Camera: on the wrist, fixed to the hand. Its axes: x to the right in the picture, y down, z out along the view.
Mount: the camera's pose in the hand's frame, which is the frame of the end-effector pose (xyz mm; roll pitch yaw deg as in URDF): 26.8 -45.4 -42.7 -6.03 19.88 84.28
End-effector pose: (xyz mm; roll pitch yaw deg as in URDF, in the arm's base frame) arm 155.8 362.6 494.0 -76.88 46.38 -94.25
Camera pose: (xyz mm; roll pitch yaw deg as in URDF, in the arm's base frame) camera 100.8 323.1 498.4 93.07 48.57 96.09
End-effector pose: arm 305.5 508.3 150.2 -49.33 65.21 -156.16
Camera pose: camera 264.7 558.0 128.6 76.22 28.40 0.26
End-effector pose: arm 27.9 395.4 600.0 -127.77 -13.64 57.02
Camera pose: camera 39.1 401.7 666.6 -165.05 29.62 -18.57
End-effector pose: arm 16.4 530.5 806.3 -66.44 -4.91 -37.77
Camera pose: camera 0.8 470.1 833.1 -74.81 79.11 -18.52
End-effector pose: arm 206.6 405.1 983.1 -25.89 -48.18 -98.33
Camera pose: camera 143.1 382.3 990.7 -63.53 23.99 -48.96
